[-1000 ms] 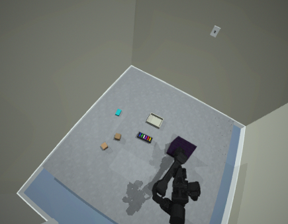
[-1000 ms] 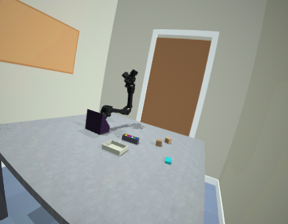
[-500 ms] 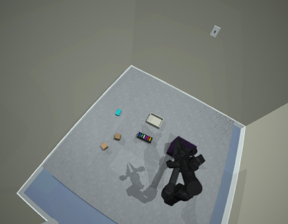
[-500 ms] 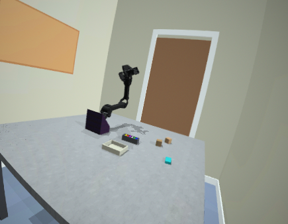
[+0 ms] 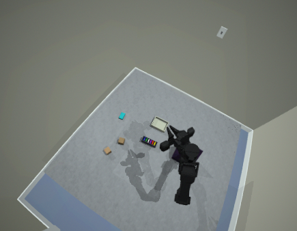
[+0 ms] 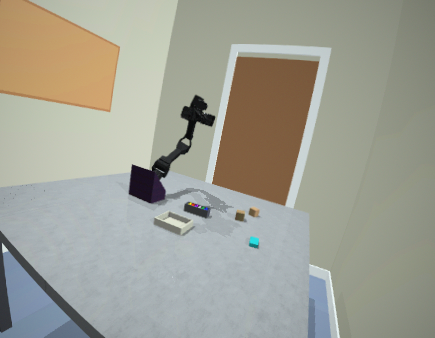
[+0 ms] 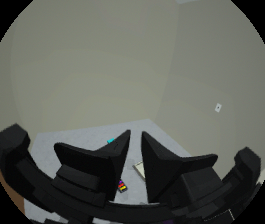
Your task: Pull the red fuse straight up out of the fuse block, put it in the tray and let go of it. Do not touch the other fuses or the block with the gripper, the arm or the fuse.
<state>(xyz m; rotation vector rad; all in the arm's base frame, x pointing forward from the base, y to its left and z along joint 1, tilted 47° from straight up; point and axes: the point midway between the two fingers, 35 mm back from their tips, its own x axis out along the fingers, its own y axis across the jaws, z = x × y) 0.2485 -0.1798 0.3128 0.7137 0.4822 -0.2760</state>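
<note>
The red fuse lies 4 cm ahead of my gripper tip, 3 cm to the right of it and 44 cm below it. Also, from my gripper tip: cyan cube: 40 cm ahead, 6 cm to the right, 46 cm below; beige tray: 9 cm ahead, 22 cm to the right, 46 cm below.
</note>
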